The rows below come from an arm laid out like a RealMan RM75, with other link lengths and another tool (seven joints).
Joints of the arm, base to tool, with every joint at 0 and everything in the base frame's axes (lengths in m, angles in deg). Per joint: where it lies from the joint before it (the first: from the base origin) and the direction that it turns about. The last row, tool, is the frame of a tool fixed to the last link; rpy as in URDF.
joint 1: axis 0 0 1 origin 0.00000 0.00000 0.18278
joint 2: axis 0 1 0 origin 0.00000 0.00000 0.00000
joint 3: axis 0 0 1 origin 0.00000 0.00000 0.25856
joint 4: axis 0 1 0 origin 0.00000 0.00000 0.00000
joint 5: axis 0 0 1 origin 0.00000 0.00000 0.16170
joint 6: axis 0 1 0 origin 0.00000 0.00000 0.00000
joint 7: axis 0 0 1 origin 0.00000 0.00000 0.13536
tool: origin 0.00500 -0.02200 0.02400 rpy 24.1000 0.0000 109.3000
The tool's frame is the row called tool.
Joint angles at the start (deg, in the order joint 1, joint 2, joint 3, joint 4, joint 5, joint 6, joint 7):
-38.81, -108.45, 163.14, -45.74, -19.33, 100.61, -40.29
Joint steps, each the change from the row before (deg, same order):
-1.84, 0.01, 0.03, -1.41, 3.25, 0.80, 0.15
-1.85, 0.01, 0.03, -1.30, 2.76, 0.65, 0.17
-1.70, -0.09, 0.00, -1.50, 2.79, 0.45, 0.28
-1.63, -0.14, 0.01, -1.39, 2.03, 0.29, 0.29
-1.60, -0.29, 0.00, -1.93, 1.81, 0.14, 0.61
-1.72, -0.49, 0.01, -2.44, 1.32, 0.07, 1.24
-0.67, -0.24, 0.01, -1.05, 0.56, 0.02, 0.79
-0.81, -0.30, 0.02, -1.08, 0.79, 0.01, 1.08
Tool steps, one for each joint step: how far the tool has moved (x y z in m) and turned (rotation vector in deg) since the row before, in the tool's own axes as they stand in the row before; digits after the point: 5 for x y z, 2 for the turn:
-0.00298, -0.00212, 0.00541, -0.60, 3.08, 0.21
-0.00453, -0.00258, 0.00506, -0.53, 2.61, 0.46
-0.00376, -0.00185, 0.00350, -0.98, 2.45, 0.42
-0.00521, -0.00238, 0.00333, -0.80, 1.80, 0.75
-0.00575, -0.00227, 0.00189, -1.30, 1.57, 1.20
-0.00752, -0.00324, 0.00169, -1.48, 1.36, 2.17
-0.00275, -0.00130, 0.00056, -0.66, 0.67, 1.09
-0.00287, -0.00160, 0.00131, -0.65, 0.99, 1.32

